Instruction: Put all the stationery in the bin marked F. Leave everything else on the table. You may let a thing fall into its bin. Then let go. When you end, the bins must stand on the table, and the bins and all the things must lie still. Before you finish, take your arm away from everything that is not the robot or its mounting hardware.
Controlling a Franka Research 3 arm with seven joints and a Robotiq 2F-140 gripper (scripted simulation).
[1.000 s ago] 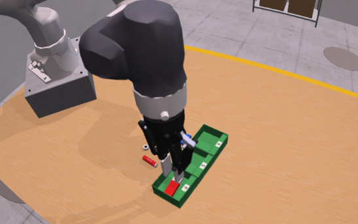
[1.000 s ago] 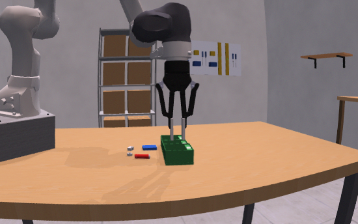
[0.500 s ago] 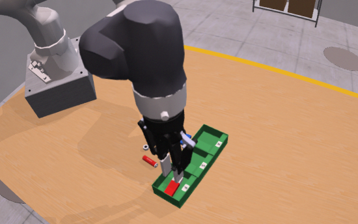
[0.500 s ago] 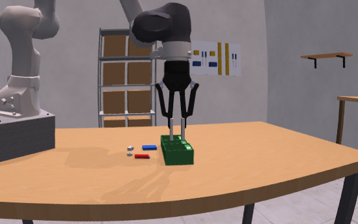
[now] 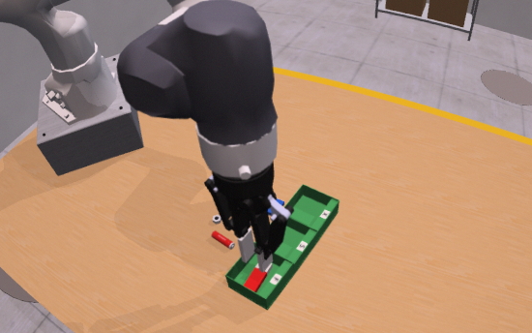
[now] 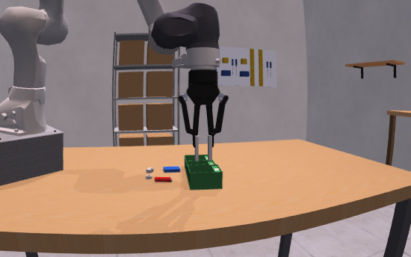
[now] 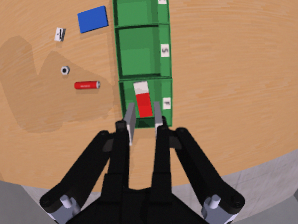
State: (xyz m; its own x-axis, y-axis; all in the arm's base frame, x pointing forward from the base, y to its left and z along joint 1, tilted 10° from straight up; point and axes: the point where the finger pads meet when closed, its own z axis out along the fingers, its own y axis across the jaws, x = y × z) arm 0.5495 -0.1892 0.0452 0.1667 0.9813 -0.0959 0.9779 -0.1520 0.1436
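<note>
My gripper is now 13 cm past the white sharpener-like piece, 16 cm to the right of it and 9 cm above it. Round my hand: red cylinder: 10 cm behind, 5 cm to the left, 10 cm below; green three-compartment bin: 2 cm ahead, 8 cm to the left, 8 cm below; eraser: 9 cm below.
</note>
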